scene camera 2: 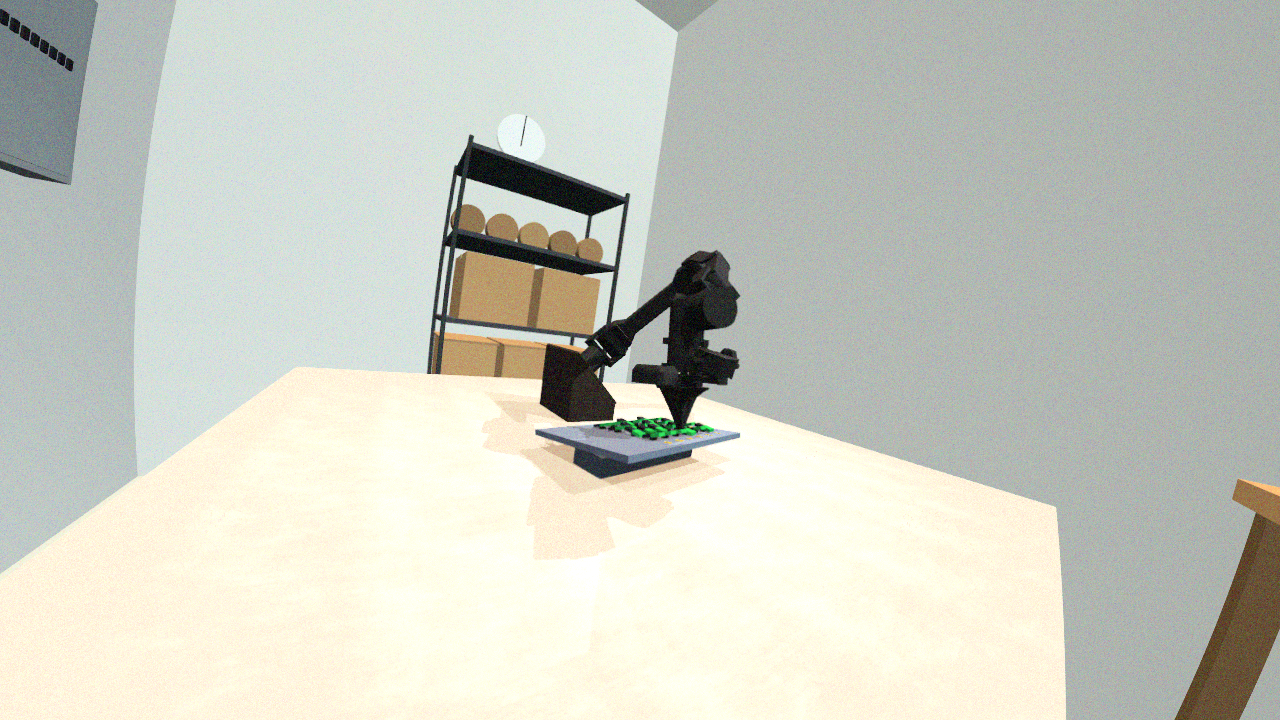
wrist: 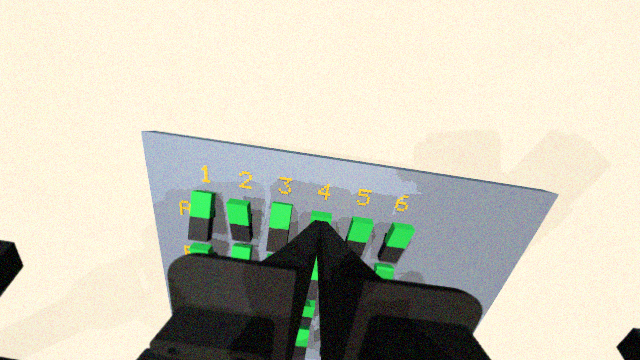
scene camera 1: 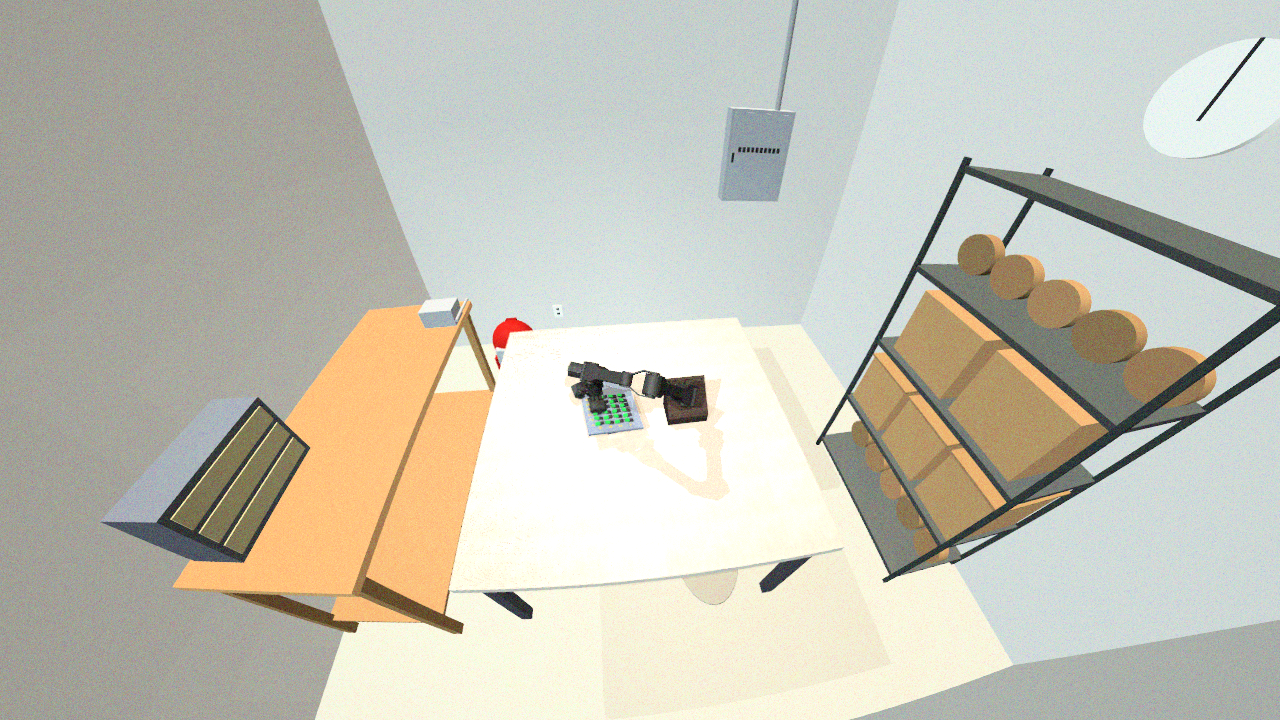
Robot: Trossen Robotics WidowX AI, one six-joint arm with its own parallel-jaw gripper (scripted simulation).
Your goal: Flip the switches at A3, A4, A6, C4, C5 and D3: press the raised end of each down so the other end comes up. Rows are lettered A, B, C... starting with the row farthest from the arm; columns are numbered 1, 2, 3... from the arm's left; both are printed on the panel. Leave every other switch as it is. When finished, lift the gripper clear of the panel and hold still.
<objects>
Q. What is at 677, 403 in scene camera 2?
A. My gripper.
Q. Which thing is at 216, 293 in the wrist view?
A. My gripper.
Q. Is my gripper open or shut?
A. Shut.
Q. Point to a switch A3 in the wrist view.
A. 280, 217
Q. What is my gripper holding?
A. Nothing.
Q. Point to a switch A6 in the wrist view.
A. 399, 235
</objects>
